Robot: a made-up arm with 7 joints.
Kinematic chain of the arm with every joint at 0, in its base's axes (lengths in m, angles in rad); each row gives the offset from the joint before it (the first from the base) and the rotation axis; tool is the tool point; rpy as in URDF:
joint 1: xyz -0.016 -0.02 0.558 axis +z
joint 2: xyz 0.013 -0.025 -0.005 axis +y
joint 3: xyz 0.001 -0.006 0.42 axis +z
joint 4: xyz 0.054 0 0.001 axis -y
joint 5: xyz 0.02 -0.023 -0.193 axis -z
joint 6: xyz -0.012 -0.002 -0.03 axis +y
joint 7: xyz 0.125 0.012 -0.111 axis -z
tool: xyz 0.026 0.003 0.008 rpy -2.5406 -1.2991 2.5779
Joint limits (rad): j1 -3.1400..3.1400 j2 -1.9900..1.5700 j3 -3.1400..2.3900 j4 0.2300..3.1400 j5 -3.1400..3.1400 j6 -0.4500..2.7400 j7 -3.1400..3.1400
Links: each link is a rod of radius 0.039 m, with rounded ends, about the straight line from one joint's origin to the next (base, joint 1, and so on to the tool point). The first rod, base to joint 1, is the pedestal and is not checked.
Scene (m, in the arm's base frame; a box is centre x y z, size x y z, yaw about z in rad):
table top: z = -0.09
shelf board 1: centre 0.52 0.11 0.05 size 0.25 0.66 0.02 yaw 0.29
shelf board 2: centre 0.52 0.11 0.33 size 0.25 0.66 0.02 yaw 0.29
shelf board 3: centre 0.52 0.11 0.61 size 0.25 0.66 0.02 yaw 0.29
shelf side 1: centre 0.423 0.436 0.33 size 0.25 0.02 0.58 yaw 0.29
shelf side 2: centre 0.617 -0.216 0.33 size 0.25 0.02 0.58 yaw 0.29
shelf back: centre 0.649 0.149 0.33 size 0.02 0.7 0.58 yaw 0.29
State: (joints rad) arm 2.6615 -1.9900 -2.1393 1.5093 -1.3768 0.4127 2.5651
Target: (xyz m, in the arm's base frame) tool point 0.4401 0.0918 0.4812
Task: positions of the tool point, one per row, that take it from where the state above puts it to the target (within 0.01 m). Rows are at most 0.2 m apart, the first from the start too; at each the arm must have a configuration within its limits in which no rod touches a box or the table.
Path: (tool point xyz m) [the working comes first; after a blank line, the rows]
Joints at the target: 2.3681 -1.7042 -1.7884 1.0261 -1.4857 0.2264 2.5937
Straight joint move there: touches shelf board 2.

1: 0.3371 0.1663 0.1776
2: 0.2432 0.1326 0.1870
3: 0.2858 0.1032 0.3396
4: 0.2673 0.0402 0.4812
5: 0.3554 0.0690 0.4742
6: 0.4401 0.0918 0.4812

